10 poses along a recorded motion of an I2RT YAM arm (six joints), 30 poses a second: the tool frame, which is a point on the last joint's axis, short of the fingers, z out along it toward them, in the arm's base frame.
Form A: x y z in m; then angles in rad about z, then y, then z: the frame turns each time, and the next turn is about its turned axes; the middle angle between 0 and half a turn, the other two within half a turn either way.
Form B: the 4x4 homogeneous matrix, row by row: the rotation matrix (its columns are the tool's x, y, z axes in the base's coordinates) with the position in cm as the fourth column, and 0 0 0 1 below. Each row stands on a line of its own. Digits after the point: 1 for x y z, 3 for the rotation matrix.
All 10 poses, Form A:
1: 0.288, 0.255, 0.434, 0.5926, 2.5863, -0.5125
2: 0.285, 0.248, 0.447, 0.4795, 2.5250, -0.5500
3: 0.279, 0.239, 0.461, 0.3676, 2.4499, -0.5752
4: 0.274, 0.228, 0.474, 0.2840, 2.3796, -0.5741
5: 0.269, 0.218, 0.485, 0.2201, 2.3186, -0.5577
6: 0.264, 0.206, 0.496, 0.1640, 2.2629, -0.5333
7: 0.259, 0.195, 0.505, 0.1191, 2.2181, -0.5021
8: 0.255, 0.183, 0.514, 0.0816, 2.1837, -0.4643
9: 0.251, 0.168, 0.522, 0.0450, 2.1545, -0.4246
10: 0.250, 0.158, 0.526, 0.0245, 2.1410, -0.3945
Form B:
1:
-0.340, -0.832, 0.437, 28.8
-0.820, 0.490, 0.294, 25.5
-0.459, -0.259, -0.850, 43.4
0, 0, 0, 1

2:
-0.376, -0.772, 0.513, 28.5
-0.785, 0.560, 0.267, 24.8
-0.493, -0.302, -0.816, 44.7
0, 0, 0, 1

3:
-0.408, -0.693, 0.595, 27.9
-0.740, 0.632, 0.229, 23.9
-0.535, -0.347, -0.770, 46.1
0, 0, 0, 1

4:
-0.431, -0.612, 0.663, 27.4
-0.692, 0.696, 0.193, 22.8
-0.580, -0.375, -0.723, 47.4
0, 0, 0, 1

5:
-0.448, -0.536, 0.715, 26.9
-0.642, 0.749, 0.160, 21.8
-0.622, -0.388, -0.680, 48.5
0, 0, 0, 1

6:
-0.459, -0.461, 0.760, 26.4
-0.591, 0.797, 0.126, 20.6
-0.663, -0.391, -0.638, 49.6
0, 0, 0, 1

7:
-0.468, -0.392, 0.792, 25.9
-0.541, 0.836, 0.095, 19.5
-0.699, -0.384, -0.603, 50.5
0, 0, 0, 1

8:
-0.476, -0.330, 0.815, 25.5
-0.488, 0.870, 0.067, 18.3
-0.731, -0.366, -0.575, 51.4
0, 0, 0, 1

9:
-0.483, -0.268, 0.834, 25.1
-0.434, 0.900, 0.038, 16.8
-0.760, -0.344, -0.551, 52.2
0, 0, 0, 1

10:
-0.489, -0.230, 0.842, 25.0
-0.396, 0.918, 0.021, 15.8
-0.777, -0.324, -0.540, 52.6
0, 0, 0, 1

